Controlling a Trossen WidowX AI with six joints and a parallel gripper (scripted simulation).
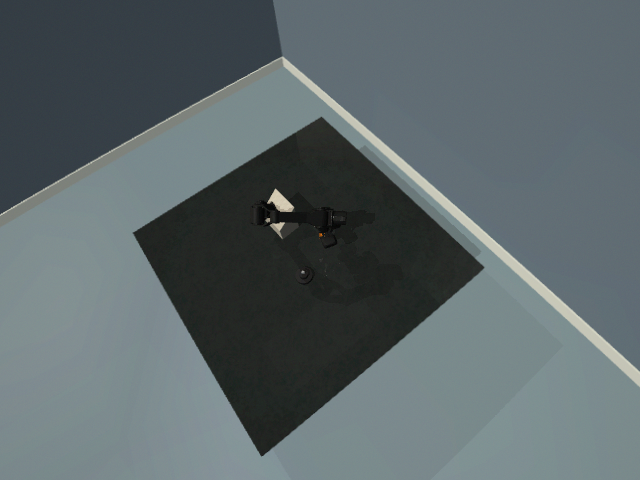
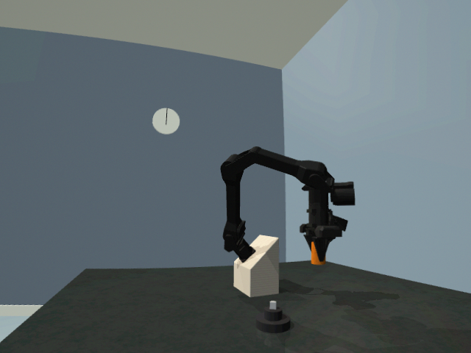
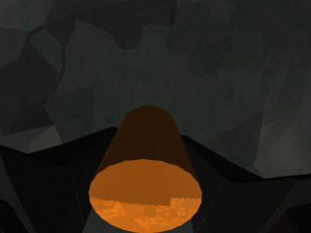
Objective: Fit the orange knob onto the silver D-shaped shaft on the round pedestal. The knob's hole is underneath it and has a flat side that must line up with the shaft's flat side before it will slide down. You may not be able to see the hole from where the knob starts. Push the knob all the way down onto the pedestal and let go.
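Now: the round black pedestal 70 mm ahead of my gripper tip, 160 mm to the right of it and 110 mm below it. Round my gripper tip: orange knob (30 mm above).
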